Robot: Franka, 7 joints.
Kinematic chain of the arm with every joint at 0, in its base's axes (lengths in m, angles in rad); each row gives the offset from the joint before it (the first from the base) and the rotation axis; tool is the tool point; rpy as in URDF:
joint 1: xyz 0 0 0.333 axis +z
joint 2: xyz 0 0 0 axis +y
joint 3: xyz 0 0 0.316 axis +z
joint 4: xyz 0.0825 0 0 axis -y
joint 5: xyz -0.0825 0 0.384 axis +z
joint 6: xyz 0 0 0 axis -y
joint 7: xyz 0.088 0 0 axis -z
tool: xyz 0 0 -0.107 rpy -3.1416 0 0
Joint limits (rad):
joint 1: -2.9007..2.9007
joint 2: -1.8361..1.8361
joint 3: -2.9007..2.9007
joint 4: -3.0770..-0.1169
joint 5: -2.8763..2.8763
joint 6: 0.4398..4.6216
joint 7: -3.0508..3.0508
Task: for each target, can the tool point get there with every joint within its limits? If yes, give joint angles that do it. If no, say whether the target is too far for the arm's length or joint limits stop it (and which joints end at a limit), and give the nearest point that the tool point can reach.
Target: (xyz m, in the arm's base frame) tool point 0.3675 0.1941 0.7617
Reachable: yes | joints -1.8077 0.2859 2.3967 -1.4058 0.2343 1.0636 0.5250
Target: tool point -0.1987 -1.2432 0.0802
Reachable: no: too far | nearest point -0.1327 -0.8306 0.1641 | short by 0.426 m
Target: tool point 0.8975 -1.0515 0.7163
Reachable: no: too far | nearest point 0.5367 -0.6288 0.5622 | short by 0.577 m
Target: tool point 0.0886 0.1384 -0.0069
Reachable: yes | joints -0.4713 1.2064 0.6671 -2.6783 -1.2071 1.8681 -0.8857
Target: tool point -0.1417 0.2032 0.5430
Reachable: yes | joints 2.1727 -1.0487 -0.2420 -2.7007 0.8124 1.6130 0.1973
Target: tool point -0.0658 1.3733 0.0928
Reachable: no: too far | nearest point -0.0404 0.8441 0.1854 | short by 0.538 m
